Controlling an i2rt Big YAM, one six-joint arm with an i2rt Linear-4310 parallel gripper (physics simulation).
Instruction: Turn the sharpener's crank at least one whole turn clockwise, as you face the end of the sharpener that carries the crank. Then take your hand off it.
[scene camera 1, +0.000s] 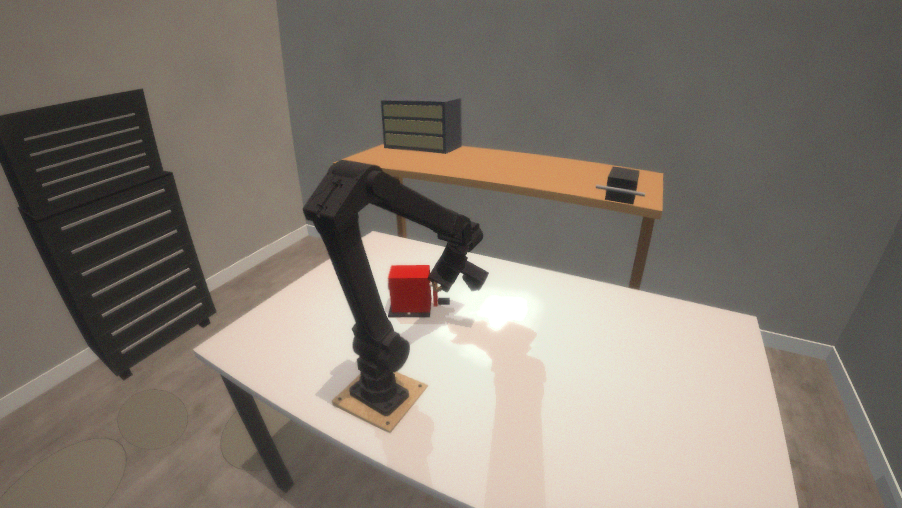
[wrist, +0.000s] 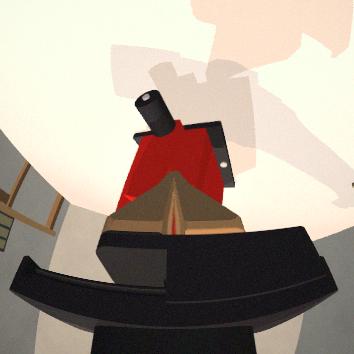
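Seen in the pictures: gripper, fingertip midpoint: (scene camera 1: 435, 290) (wrist: 173, 178); arm's base, link origin: (scene camera 1: 379, 394).
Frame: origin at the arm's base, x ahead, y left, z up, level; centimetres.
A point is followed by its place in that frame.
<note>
The red sharpener (scene camera 1: 409, 289) @[y 13.9, x 30.6, z 8.0 cm] (wrist: 165, 157) @[y 8.9, x 36.5, z 4.8 cm] stands upright on its dark base on the white table, beyond the arm's base. Its crank is on the right-hand end in the scene view. The crank's black handle (scene camera 1: 443, 301) @[y 7.0, x 37.4, z 2.3 cm] (wrist: 156, 114) @[y 6.6, x 38.0, z 2.7 cm] points out from that end, low down, at the lower end of the red crank arm (scene camera 1: 435, 295) @[y 7.6, x 35.0, z 7.0 cm]. My gripper (scene camera 1: 438, 287) @[y 8.2, x 35.6, z 6.8 cm] (wrist: 173, 178) @[y 8.2, x 35.6, z 6.8 cm] is shut and empty, its tan fingertips together. It is at the crank end, above the handle and apart from it. The fingers hide part of the sharpener in the wrist view; whether they touch the crank arm cannot be told.
The white table (scene camera 1: 631, 378) @[y -50.2, x 36.4, z -0.9 cm] carries the arm's wooden base plate (scene camera 1: 407, 392) @[y -5.8, x 3.5, z 1.2 cm]. Behind it stands an orange-topped bench (scene camera 1: 523, 167) with a drawer box (scene camera 1: 413, 126) and a small black block (scene camera 1: 623, 179) with a rod. A dark tool cabinet (scene camera 1: 135, 265) stands at the left.
</note>
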